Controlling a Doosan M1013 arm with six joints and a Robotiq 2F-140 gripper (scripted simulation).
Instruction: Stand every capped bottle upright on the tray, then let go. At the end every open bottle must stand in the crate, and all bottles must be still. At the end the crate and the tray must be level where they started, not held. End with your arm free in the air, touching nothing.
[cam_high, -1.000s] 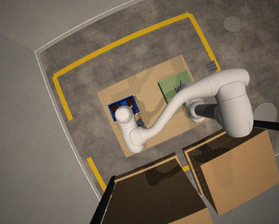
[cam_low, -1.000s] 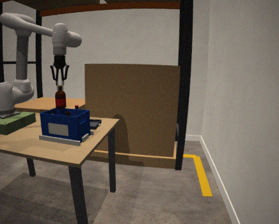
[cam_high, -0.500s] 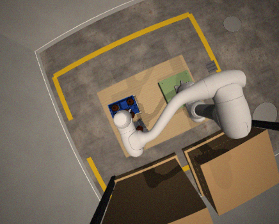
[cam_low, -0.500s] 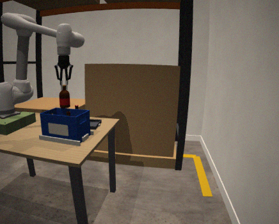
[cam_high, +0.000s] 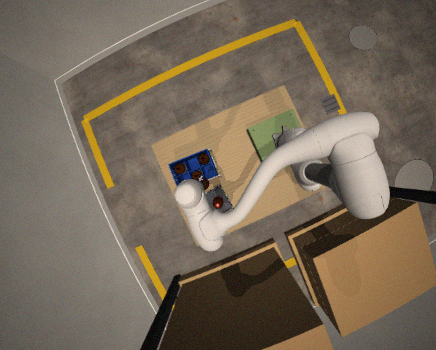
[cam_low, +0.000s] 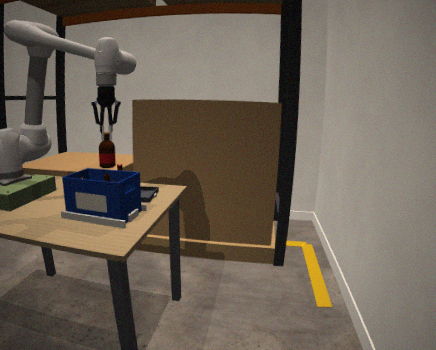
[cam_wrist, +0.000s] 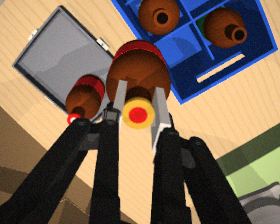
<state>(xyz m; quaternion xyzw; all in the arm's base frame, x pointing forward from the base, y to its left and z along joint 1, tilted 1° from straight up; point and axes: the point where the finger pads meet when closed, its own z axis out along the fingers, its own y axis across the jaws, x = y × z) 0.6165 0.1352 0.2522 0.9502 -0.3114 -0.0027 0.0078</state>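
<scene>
Now: the brown capped bottle 80 mm below my hand. The rest, counted from my hand: grey tray: 10 mm behind, 180 mm to the left, 320 mm below; then blue crate: 50 mm ahead, 100 mm to the right, 250 mm below; then uncapped bottle: 150 mm ahead, 130 mm to the right, 250 mm below.
</scene>
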